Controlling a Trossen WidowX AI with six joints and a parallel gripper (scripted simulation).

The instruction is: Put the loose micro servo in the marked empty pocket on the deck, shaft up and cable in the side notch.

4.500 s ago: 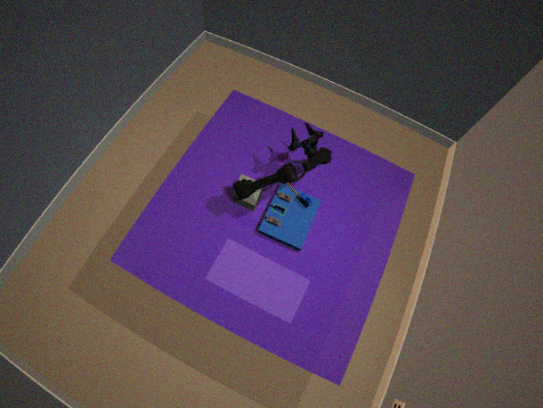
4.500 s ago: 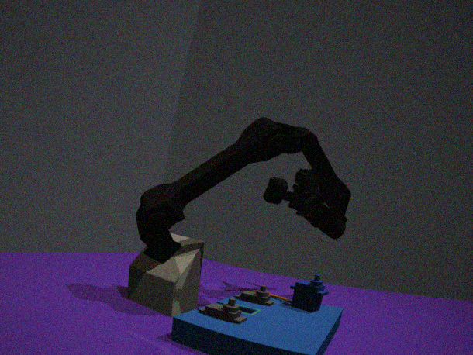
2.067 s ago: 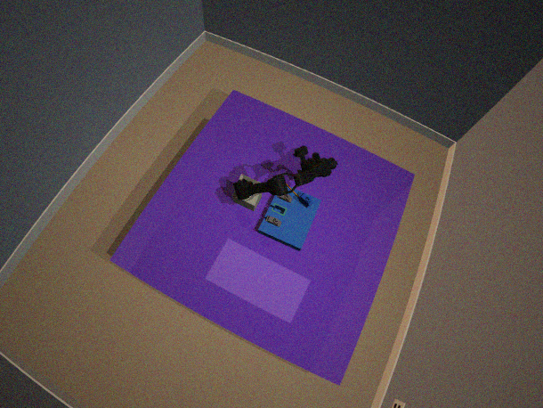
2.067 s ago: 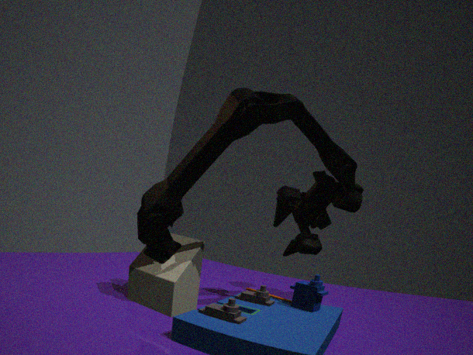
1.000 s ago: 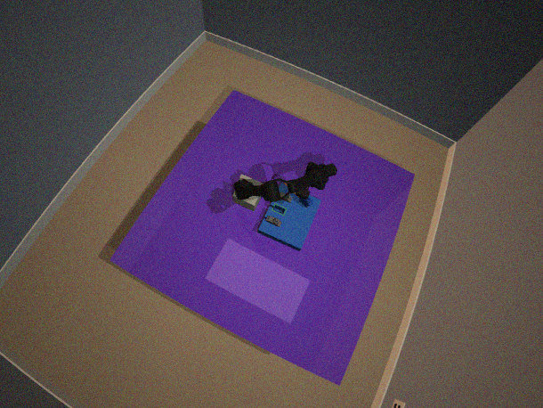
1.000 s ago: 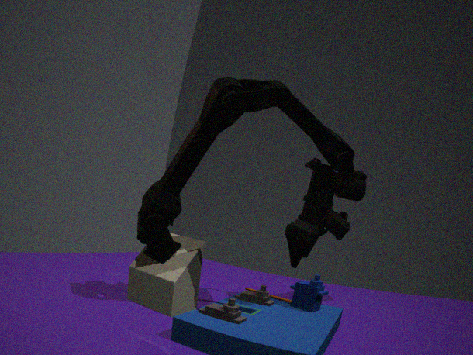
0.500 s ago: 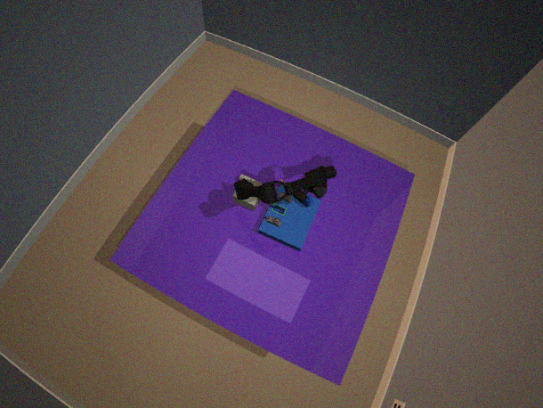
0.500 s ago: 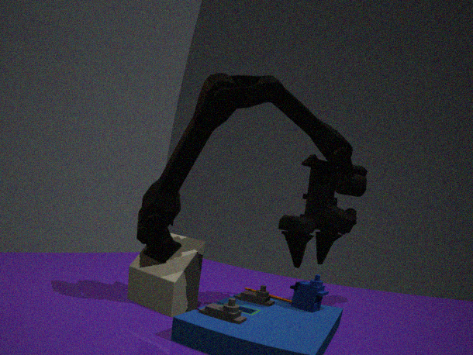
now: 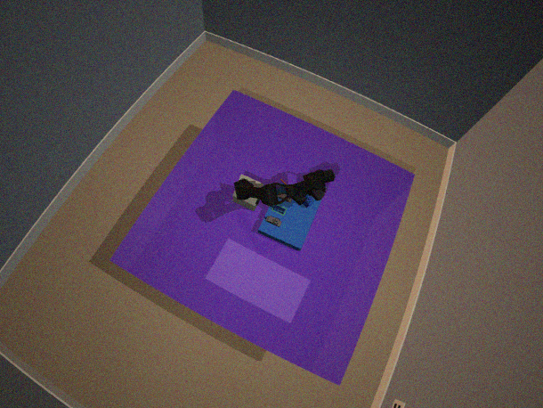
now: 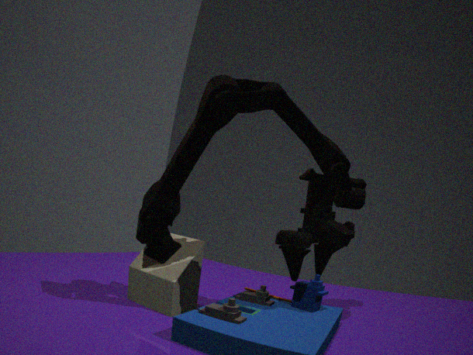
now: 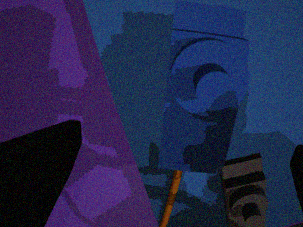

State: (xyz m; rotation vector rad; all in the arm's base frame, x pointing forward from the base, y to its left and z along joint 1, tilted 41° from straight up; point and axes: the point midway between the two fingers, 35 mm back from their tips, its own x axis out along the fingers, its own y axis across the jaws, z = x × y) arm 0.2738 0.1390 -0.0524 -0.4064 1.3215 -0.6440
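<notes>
The deck lies 30 mm ahead of my gripper tip, 100 mm to the right of it and 90 mm below it.
</notes>
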